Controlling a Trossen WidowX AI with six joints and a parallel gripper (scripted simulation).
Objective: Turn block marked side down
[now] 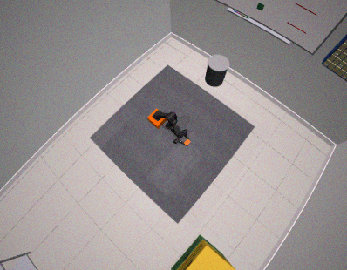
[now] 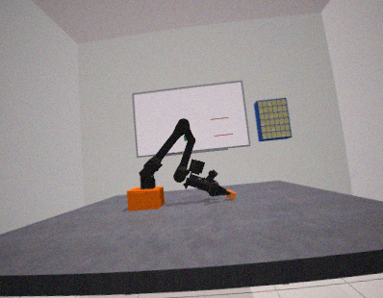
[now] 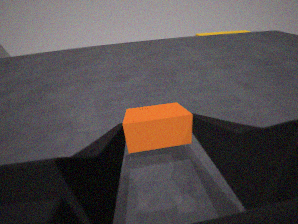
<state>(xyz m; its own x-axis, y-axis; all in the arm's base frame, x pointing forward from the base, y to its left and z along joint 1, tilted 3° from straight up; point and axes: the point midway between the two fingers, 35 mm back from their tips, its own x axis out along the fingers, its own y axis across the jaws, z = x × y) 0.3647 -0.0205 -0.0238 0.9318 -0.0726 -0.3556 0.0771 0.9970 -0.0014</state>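
Now: gripper tip 1 cm above the block.
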